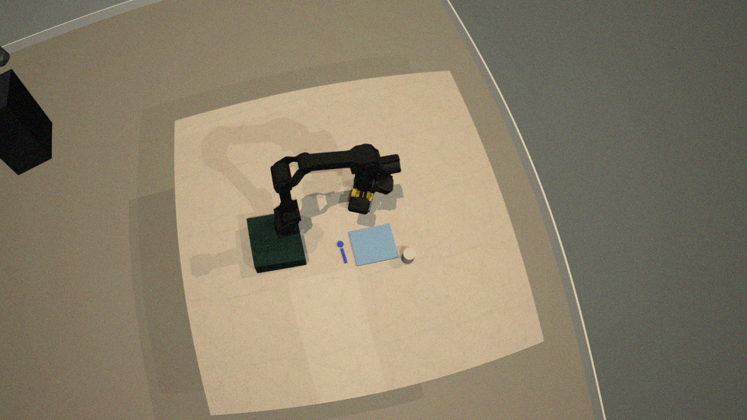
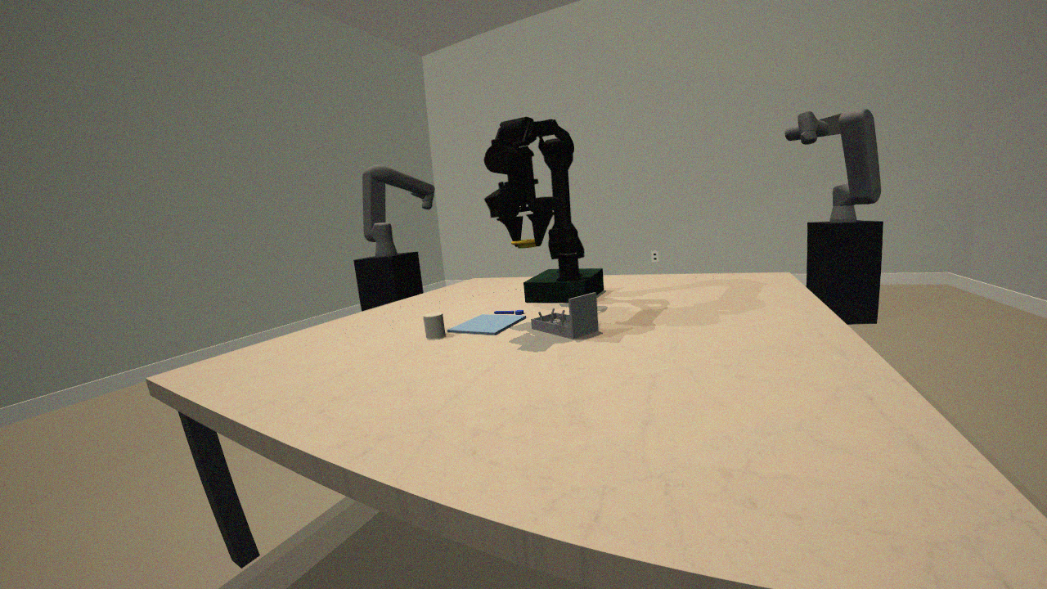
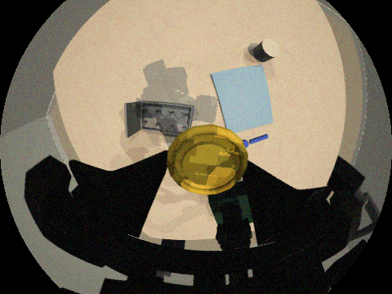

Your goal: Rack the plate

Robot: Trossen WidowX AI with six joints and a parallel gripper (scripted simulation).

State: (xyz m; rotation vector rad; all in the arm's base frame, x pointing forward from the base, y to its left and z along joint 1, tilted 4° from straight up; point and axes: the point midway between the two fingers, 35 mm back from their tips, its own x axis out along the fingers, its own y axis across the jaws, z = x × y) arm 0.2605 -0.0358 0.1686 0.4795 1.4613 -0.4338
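The grey dish rack is 5 cm ahead of my gripper tip, 8 cm to the left of it and 15 cm below it. Also, from my gripper tip: light blue mat (1 cm ahead, 11 cm to the right, 18 cm below); then blue spoon (10 cm behind, 9 cm to the right, 17 cm below); then yellow plate (1 cm above).
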